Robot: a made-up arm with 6 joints.
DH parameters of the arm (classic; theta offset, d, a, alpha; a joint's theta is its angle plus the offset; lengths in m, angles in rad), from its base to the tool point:
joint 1: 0 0.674 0.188 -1.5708
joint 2: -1.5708 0 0.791 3.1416
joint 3: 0 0 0.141 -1.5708
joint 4: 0 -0.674 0 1.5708
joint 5: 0 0 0 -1.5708
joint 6: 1.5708 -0.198 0 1.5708
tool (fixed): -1.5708 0 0 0
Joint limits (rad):
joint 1: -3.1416..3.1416
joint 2: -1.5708..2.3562
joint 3: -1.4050..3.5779
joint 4: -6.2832..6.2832
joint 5: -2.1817..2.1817
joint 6: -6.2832..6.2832
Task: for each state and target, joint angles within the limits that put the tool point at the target. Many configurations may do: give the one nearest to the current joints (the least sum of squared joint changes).
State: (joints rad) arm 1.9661 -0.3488 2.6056 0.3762 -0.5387 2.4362
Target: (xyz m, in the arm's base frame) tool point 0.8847 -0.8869 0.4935
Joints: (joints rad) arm 2.3289 -1.1820 2.4807 0.4003 -0.4361 2.4362
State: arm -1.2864 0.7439 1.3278 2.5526 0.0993 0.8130
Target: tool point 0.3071 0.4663 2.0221
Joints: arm -2.1139 -0.0922 2.2266 2.4910 0.1839 0.8130
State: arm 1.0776 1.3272 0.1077 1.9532 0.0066 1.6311
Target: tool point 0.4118 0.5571 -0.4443
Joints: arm 0.9389 1.9163 -0.0908 1.9525 -0.0175 1.6311
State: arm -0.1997 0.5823 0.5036 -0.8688 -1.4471 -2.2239
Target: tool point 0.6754 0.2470 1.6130
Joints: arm 0.1522 -0.1373 0.0971 -0.8095 -1.7211 -2.2239
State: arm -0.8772 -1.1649 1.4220 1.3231 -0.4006 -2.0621
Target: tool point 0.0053 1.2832 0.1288
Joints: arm -1.6240 -1.5708 2.1011 1.3530 -0.3317 -2.0621
